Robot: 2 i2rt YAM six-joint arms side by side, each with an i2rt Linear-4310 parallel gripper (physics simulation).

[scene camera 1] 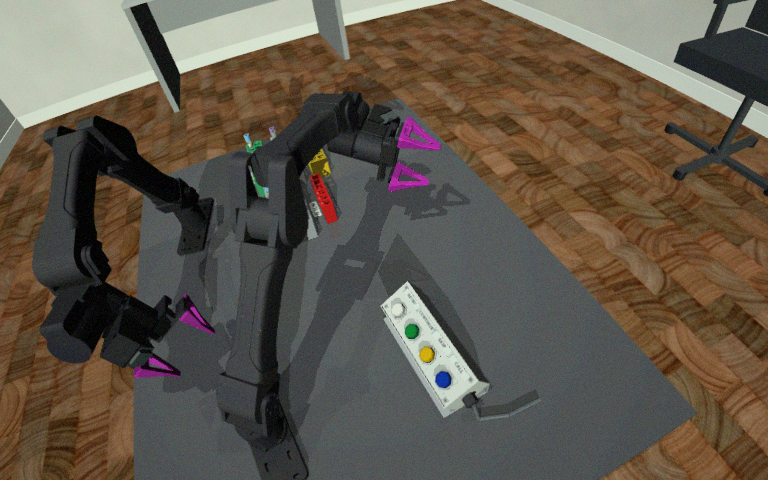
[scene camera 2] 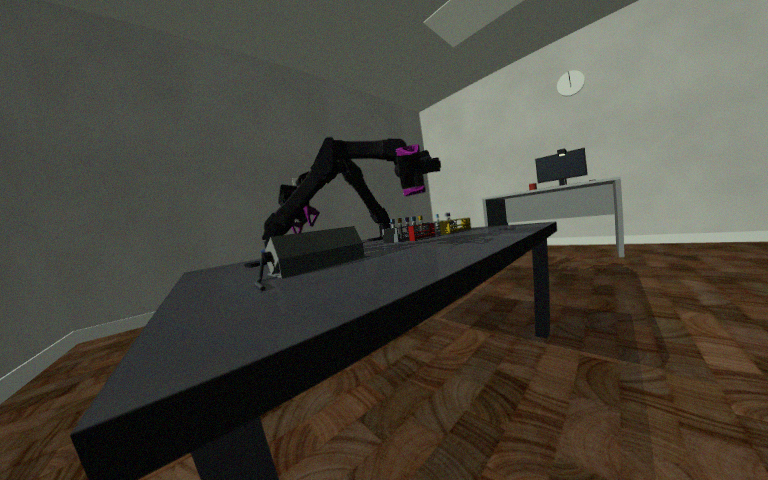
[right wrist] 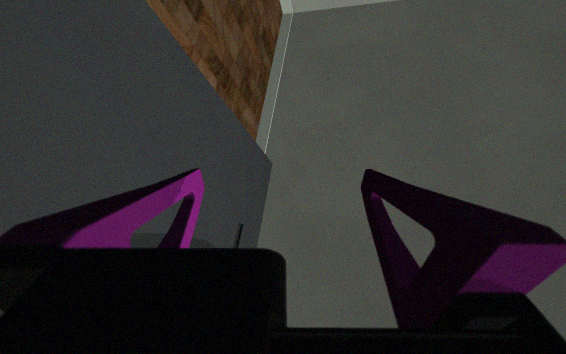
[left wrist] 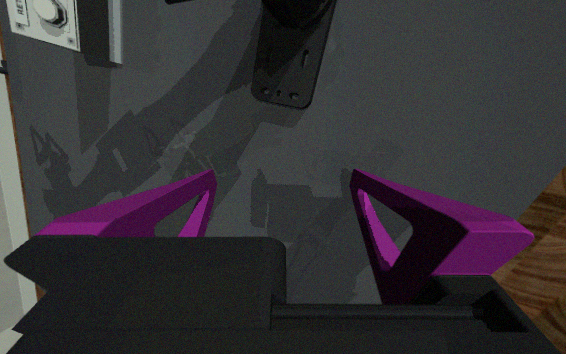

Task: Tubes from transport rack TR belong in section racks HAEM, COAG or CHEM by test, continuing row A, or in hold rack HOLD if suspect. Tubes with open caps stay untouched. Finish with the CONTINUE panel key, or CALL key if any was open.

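Places are measured from the left arm's base along level axes (x down, y right, z back), in centimetres.
Pixels of known places: left gripper, fingertip midpoint: (scene camera 1: pixel 197 353) (scene camera 2: pixel 304 231) (left wrist: pixel 283 176); right gripper, fingertip midpoint: (scene camera 1: pixel 434 165) (scene camera 2: pixel 417 171) (right wrist: pixel 282 177); left arm's base, link origin: (scene camera 1: pixel 197 226); right arm's base, link origin: (scene camera 1: pixel 269 432).
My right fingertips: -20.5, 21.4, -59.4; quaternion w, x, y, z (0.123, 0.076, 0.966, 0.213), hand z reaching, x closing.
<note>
For each thing: its middle in the pictures, then the offset to it from my right fingertips, as dx, dy, dz. "spot": a spot on its surface instead.
- yellow rack, body centre: (scene camera 1: pixel 311 151) (scene camera 2: pixel 456 225) +17.7, -40.7, +26.3
- light-blue-capped tube, body centre: (scene camera 1: pixel 251 147) +15.4, -46.2, +44.3
- purple-capped tube, body centre: (scene camera 1: pixel 277 143) +15.4, -45.1, +36.1
- key panel, body centre: (scene camera 1: pixel 431 342) (scene camera 2: pixel 316 248) +16.3, +27.1, +7.9
- cable, surface spot: (scene camera 1: pixel 508 412) spot: +19.9, +40.6, -1.6
A red rack (scene camera 1: pixel 323 199) (scene camera 2: pixel 421 230) and a yellow rack (scene camera 1: pixel 320 164) (scene camera 2: pixel 461 224) stand at the far part of the table. Green rack parts (scene camera 1: pixel 257 183) show behind the right arm. Several capped tubes stand there, one light-blue-capped tube (scene camera 1: pixel 246 138) and one purple-capped tube (scene camera 1: pixel 271 132); whether any cap is open is too small to tell. The key panel (scene camera 1: pixel 433 348) (scene camera 2: pixel 317 254) (left wrist: pixel 35 27) has white, green, yellow and blue keys. My left gripper (scene camera 1: pixel 197 353) (scene camera 2: pixel 306 223) (left wrist: pixel 283 176) is open, empty, near the left table edge. My right gripper (scene camera 1: pixel 433 165) (scene camera 2: pixel 411 170) (right wrist: pixel 282 177) is open, empty, high right of the racks.
The right arm (scene camera 1: pixel 263 305) crosses in front of the racks and hides part of them. Its base plate (left wrist: pixel 287 75) shows in the left wrist view. A cable (scene camera 1: pixel 506 408) runs from the panel. A desk with a monitor (scene camera 2: pixel 560 165) and a chair (scene camera 1: pixel 730 62) stand beyond the table.
</note>
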